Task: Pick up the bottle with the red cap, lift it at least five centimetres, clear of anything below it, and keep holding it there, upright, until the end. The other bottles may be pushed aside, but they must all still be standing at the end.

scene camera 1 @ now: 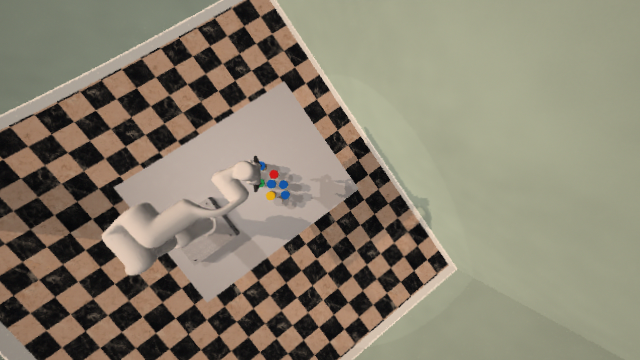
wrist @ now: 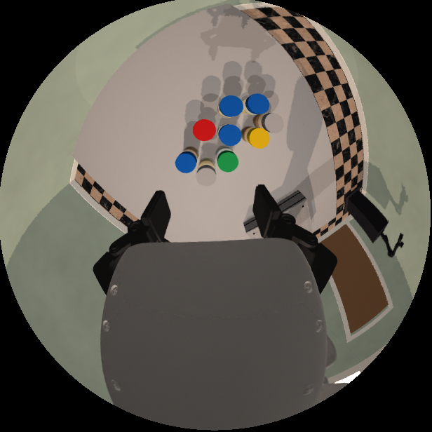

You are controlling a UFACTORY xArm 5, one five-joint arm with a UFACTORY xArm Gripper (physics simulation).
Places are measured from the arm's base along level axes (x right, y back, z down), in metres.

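Pixels of known places: arm's base at its link origin: (scene camera 1: pixel 206 224).
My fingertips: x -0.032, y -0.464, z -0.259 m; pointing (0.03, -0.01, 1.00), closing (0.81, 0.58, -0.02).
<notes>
For each thing: its middle in the pictures, then the offset to it from my fingertips. Level surfaces: height alone.
- bottle with the red cap, body centre: (scene camera 1: pixel 274 174) dx +0.022, dy -0.047, dz +0.274 m
- yellow-capped bottle at the middle of its body: (scene camera 1: pixel 271 195) dx +0.119, dy +0.048, dz +0.274 m
- grey table at its surface level: dz +0.326 m
The bottle with the red cap (scene camera 1: pixel 274 174) (wrist: pixel 204 130) stands upright in a group of bottles. In the wrist view a blue-capped bottle (wrist: pixel 230 135) is close to its right, another blue-capped one (wrist: pixel 186 162) is below left, and a green-capped bottle (wrist: pixel 228 161) and a pale-capped bottle (wrist: pixel 206 175) are below it. My gripper (wrist: pixel 210 199) (scene camera 1: pixel 257 174) is open and empty, seen above the table beside the group. In the scene view the gripper and arm partly hide the near bottles. The red cap shows beyond the fingertips.
Two more blue-capped bottles (wrist: pixel 231 106) (wrist: pixel 257 104), a yellow-capped bottle (wrist: pixel 259 138) (scene camera 1: pixel 270 195) and a second pale-capped bottle (wrist: pixel 272 123) stand on the group's far and right sides. The grey table (scene camera 1: pixel 200 150) carries the arm's base plate (scene camera 1: pixel 205 252).
</notes>
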